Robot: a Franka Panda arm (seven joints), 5 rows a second.
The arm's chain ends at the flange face. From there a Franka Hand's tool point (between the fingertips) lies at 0.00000 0.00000 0.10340 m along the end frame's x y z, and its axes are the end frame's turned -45 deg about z.
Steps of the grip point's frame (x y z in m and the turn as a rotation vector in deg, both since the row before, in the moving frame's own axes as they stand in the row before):
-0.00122 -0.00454 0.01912 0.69 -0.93 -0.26
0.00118 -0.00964 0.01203 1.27 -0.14 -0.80
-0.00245 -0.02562 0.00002 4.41 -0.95 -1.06
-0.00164 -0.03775 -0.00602 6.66 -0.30 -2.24
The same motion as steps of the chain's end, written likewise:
-0.00201 -0.00266 0.01914 -0.17 -1.15 -0.26
-0.00417 -0.00622 0.01206 0.80 -1.00 -0.80
-0.01298 -0.01204 0.00034 2.45 -3.79 -1.06
-0.01884 -0.01761 -0.00532 4.50 -4.92 -2.24

